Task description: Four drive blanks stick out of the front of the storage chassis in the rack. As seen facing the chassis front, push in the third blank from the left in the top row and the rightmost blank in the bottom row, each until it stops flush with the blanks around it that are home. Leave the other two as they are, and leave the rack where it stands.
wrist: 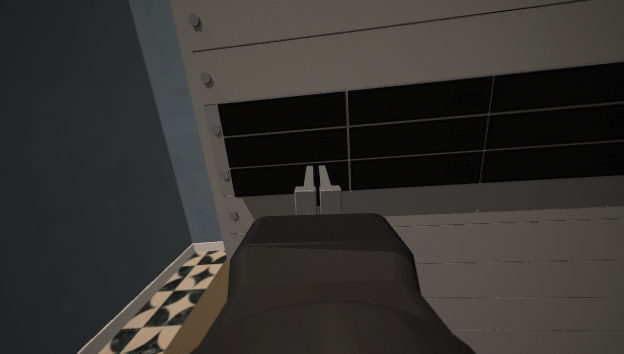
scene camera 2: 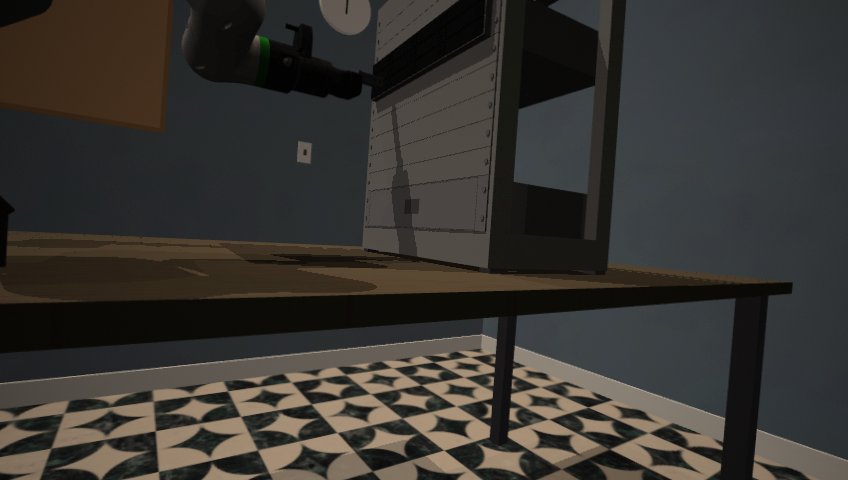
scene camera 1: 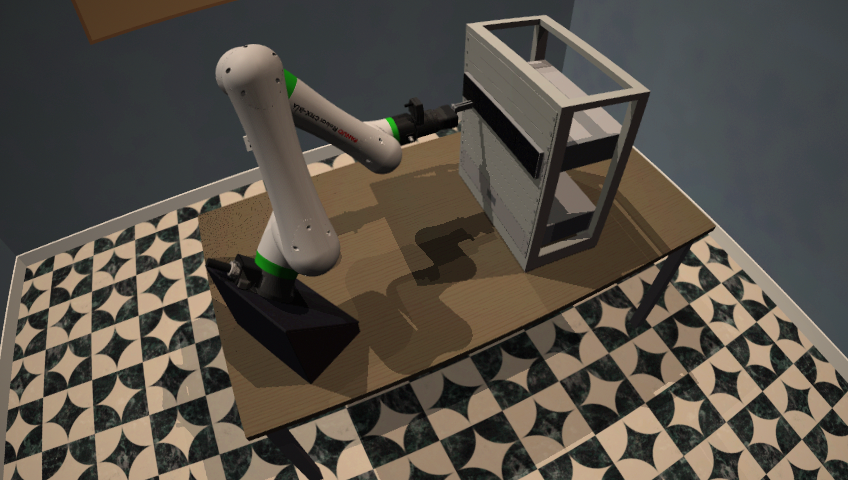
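Seen in the pictures: gripper, between the fingertips: (wrist: 316,178) (scene camera 2: 381,83) (scene camera 1: 471,104); arm's base, origin of its link: (scene camera 1: 267,288).
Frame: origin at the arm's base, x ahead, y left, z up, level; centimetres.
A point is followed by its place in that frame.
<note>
The storage chassis (scene camera 1: 505,132) @(y 19.2, x 71.9, z 21.9 cm) (scene camera 2: 441,36) @(y 15.3, x 72.4, z 22.1 cm) is a black band across the grey rack (scene camera 1: 595,57) @(y 22.3, x 99.1, z 42.2 cm) (scene camera 2: 503,178) @(y 0.2, x 77.7, z -4.7 cm). The wrist view shows three rows of dark blanks. The third blank from the left in the top row (wrist: 555,86) @(y 20.6, x 71.8, z 25.4 cm) shows in part at the right. The bottom row's right end is outside the wrist view. Which blanks stick out is too dark to tell. My gripper (scene camera 1: 471,104) @(y 38.6, x 68.9, z 19.7 cm) (scene camera 2: 381,80) @(y 38.6, x 68.9, z 19.7 cm) (wrist: 316,178) @(y 38.6, x 68.9, z 19.7 cm) is shut and empty. Its tips are in front of the leftmost bottom-row blank (wrist: 265,182) @(y 43.4, x 69.2, z 19.4 cm), hiding part of it; contact cannot be told.
The rack stands on the wooden table (scene camera 1: 380,237) @(y 26.9, x 35.2, z -19.6 cm) (scene camera 2: 333,285) @(y -15.8, x 48.8, z -19.6 cm). Grey panels (wrist: 400,57) @(y 31.3, x 72.1, z 28.9 cm) with bolts along the edges lie above and below the chassis. A wall is left of the rack in the wrist view. The arm's dark base (scene camera 1: 315,339) @(y -16.4, x 10.4, z -3.4 cm) stands at the table's other end.
</note>
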